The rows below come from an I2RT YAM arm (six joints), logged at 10 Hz.
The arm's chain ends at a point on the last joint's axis. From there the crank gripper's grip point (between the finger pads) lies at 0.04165 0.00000 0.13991 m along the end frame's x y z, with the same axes.
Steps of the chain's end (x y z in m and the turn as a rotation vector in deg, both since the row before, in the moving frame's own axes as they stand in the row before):
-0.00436 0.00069 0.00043 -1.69 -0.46 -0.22
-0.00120 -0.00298 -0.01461 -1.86 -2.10 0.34
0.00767 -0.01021 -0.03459 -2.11 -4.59 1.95
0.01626 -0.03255 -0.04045 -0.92 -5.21 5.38
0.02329 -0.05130 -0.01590 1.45 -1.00 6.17
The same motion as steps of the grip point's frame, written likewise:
-0.00548 0.00466 0.00070 -1.69 -0.46 -0.22
-0.00637 0.00182 -0.01326 -1.86 -2.10 0.34
-0.00377 -0.00378 -0.03183 -2.11 -4.59 1.95
0.00311 -0.02698 -0.03730 -0.92 -5.21 5.38
0.02080 -0.05050 -0.01518 1.45 -1.00 6.17

